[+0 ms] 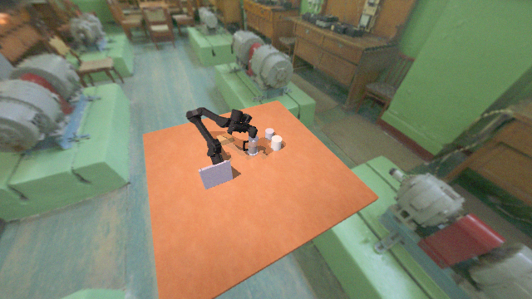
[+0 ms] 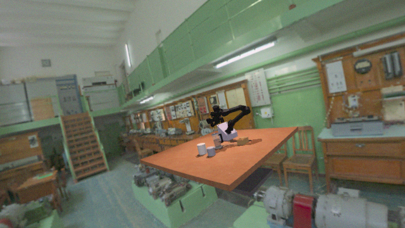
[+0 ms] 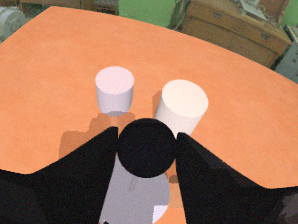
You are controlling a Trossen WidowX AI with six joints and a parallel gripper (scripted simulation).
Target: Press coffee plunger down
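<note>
Now: gripper tip 3 cm past the coffee press, 1 cm to the right of it and 12 cm above it. Also, from my gripper tip: block 15 cm behind, 22 cm to the left, 21 cm below.
</note>
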